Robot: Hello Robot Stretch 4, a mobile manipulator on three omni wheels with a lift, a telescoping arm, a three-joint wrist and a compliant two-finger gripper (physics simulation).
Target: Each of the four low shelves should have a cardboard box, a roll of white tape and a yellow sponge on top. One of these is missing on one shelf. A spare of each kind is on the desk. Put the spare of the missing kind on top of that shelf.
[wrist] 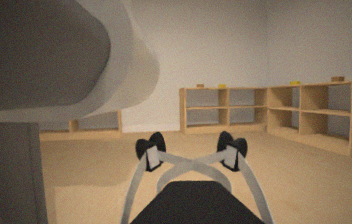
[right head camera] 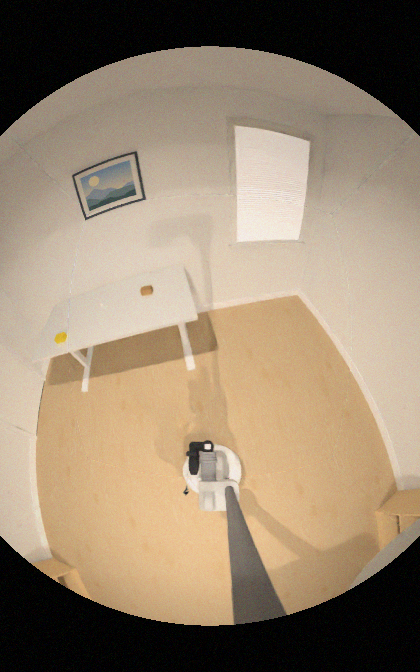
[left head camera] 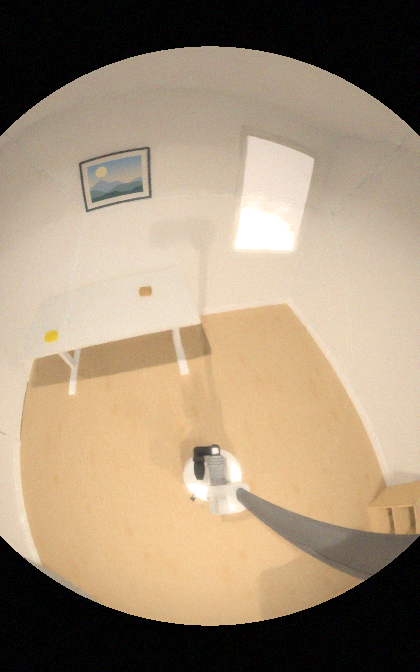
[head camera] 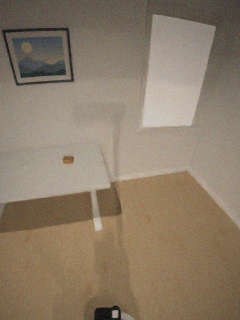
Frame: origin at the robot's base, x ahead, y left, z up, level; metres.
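Seen in the pictures: gripper, fingertip midpoint: [wrist: 190, 144].
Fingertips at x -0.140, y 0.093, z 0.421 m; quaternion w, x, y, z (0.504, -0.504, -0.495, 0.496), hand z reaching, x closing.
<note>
A point is followed by its place in that frame.
The white desk [head camera: 35, 175] @[y 0.711, x 1.042, z 0.693 m] [left head camera: 100, 320] [right head camera: 115, 320] stands against the wall. On it lie a brown cardboard box [head camera: 68, 160] @[y 0.446, x 1.221, z 0.731 m] [left head camera: 145, 291] [right head camera: 146, 290] towards the right end and a yellow sponge [left head camera: 51, 336] [right head camera: 60, 337] at the left front. A faint white spot [right head camera: 102, 305] between them may be the tape roll. In the wrist view, a far low shelf [wrist: 183, 112] @[y 0.074, x -2.821, z 0.255 m] bears a box [wrist: 200, 85] @[y 0.312, x -2.908, z 0.614 m] and a sponge [wrist: 222, 86] @[y 0.628, x -3.000, z 0.599 m]; the right shelf [wrist: 310, 140] @[y 1.324, x -1.970, z 0.023 m] bears a sponge [wrist: 295, 83] @[y 1.390, x -2.423, z 0.603 m] and a box [wrist: 338, 79] @[y 1.474, x -1.793, z 0.606 m]. No tape can be made out there. My gripper [wrist: 190, 144] @[y 0.093, x -0.140, z 0.421 m] is open and empty, away from desk and shelves.
Part of another low shelf [wrist: 95, 134] @[y -1.017, x -2.499, z 0.024 m] shows at the left of the wrist view, its top hidden by the arm. Shelf corners show at the right [left head camera: 400, 495] [right head camera: 400, 502] and lower left [right head camera: 55, 567]. A framed picture [head camera: 39, 56] @[y 0.685, x 1.589, z 1.609 m] and a window [head camera: 177, 72] @[y -0.700, x 1.891, z 1.486 m] are on the wall.
</note>
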